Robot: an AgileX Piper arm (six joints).
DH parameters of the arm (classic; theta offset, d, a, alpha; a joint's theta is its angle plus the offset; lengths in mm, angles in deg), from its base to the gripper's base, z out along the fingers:
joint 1: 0 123 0 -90
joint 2: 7.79 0 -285.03 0
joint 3: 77.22 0 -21.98 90
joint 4: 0 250.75 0 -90
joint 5: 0 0 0 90
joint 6: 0 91 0 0
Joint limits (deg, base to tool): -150..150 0..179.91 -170..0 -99.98..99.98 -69.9..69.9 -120..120
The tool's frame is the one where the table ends.
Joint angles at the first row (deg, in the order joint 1, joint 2, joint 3, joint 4, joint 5, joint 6):
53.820, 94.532, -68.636, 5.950, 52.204, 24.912
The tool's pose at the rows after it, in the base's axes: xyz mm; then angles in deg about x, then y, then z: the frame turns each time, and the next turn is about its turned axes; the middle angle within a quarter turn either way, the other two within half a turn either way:
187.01 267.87 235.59 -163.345 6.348 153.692
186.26 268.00 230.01 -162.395 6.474 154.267
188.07 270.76 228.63 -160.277 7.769 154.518
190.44 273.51 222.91 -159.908 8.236 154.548
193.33 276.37 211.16 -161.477 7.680 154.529
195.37 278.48 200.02 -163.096 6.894 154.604
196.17 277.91 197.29 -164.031 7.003 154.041
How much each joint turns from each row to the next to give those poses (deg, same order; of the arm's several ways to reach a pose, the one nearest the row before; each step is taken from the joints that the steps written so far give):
0.000, 0.001, 2.448, 0.000, -2.631, 0.350
0.000, 0.092, 1.340, 0.797, -2.238, 0.034
0.000, 0.112, 0.510, 0.519, -3.066, 0.097
0.000, 0.963, 0.241, -0.031, -1.772, 0.000
0.000, 2.041, 0.000, -0.546, -0.470, 0.001
0.001, 1.889, 0.000, -0.368, -0.136, 0.001
-0.001, 0.400, 0.038, -0.948, 0.218, -0.002

